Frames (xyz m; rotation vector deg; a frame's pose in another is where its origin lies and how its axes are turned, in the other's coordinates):
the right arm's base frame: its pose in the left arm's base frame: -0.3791 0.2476 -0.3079 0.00 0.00 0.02
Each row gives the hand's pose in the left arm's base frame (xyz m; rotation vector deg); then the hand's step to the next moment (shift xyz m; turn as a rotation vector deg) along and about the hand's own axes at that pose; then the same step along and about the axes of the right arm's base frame.
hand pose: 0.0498 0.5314 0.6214 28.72 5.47 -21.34
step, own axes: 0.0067 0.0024 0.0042 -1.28 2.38 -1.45
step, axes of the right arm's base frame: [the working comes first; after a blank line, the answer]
step, axes of the left arm's base frame: 0.0071 -0.0023 0.0036 -0.30 3.05 0.04

0.0071 -0.0023 0.0036 -0.30 3.05 0.04
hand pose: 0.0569 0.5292 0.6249 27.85 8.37 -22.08
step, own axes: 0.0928 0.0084 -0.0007 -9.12 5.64 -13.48
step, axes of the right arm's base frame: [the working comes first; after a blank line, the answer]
step, axes of the left arm's base frame: 0.0885 -0.0230 -0.0181 -6.77 14.04 -7.33

0.0885 -0.0231 -0.0181 -6.76 14.05 -7.33
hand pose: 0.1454 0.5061 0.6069 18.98 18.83 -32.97
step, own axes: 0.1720 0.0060 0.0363 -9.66 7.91 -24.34
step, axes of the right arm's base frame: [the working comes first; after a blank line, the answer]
step, axes of the left arm's base frame: 0.1470 -0.0907 -0.0334 -8.15 20.35 -16.36

0.1469 -0.0908 -0.0334 -8.14 20.35 -16.36
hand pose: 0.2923 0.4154 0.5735 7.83 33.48 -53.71
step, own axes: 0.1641 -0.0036 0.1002 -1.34 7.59 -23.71
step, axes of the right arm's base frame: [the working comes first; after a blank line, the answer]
step, axes of the left arm's base frame: 0.1125 -0.1560 -0.0023 -4.39 13.95 -20.19

0.1124 -0.1560 -0.0023 -4.39 13.95 -20.19
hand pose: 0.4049 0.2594 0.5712 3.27 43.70 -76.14
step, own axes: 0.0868 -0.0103 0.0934 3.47 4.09 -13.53
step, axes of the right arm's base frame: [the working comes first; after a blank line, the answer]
step, axes of the left arm's base frame: 0.0378 -0.1187 0.0291 -2.56 4.30 -13.67

0.0378 -0.1187 0.0291 -2.55 4.30 -13.67
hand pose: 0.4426 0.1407 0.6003 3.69 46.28 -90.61
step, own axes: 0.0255 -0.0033 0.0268 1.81 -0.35 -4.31
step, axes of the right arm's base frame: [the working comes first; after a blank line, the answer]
step, axes of the left arm's base frame: 0.0028 -0.0359 0.0092 -2.43 0.70 -3.95

0.0028 -0.0359 0.0092 -2.43 0.70 -3.95
